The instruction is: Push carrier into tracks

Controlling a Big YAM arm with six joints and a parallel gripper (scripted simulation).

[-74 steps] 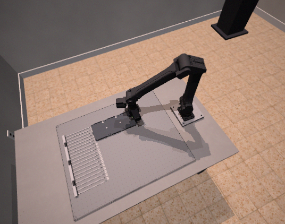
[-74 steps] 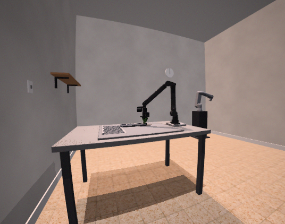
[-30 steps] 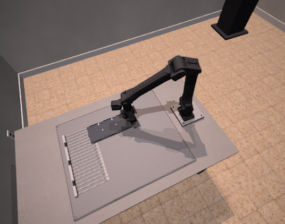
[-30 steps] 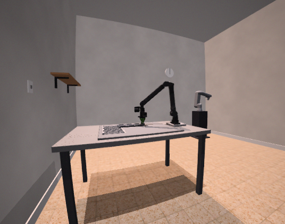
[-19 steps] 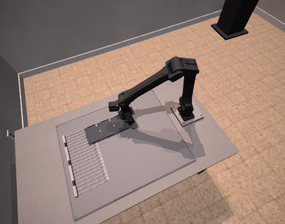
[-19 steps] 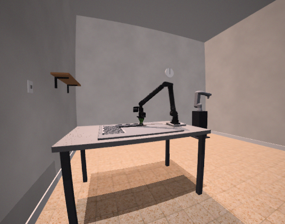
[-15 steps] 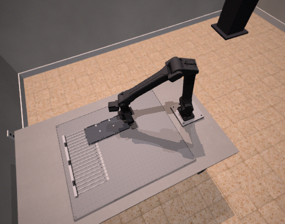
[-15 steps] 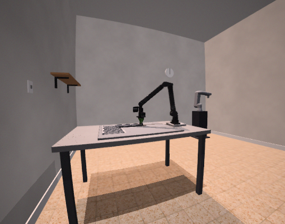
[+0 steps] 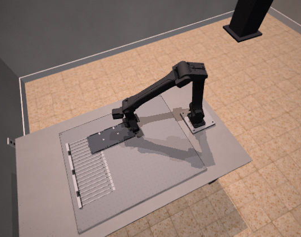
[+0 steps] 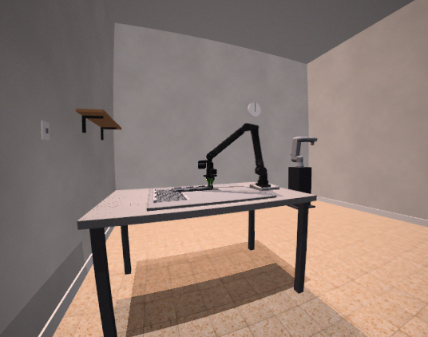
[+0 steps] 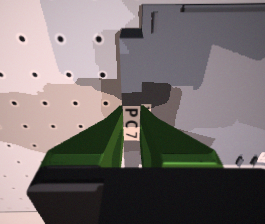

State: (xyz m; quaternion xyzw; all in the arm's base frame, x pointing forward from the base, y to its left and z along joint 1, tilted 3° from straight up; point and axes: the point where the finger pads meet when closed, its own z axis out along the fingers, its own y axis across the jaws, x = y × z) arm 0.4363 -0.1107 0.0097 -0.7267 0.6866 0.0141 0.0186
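Right now my hand is 16 cm short of the carrier PC7, 1 cm to the right of it and 1 cm above it.
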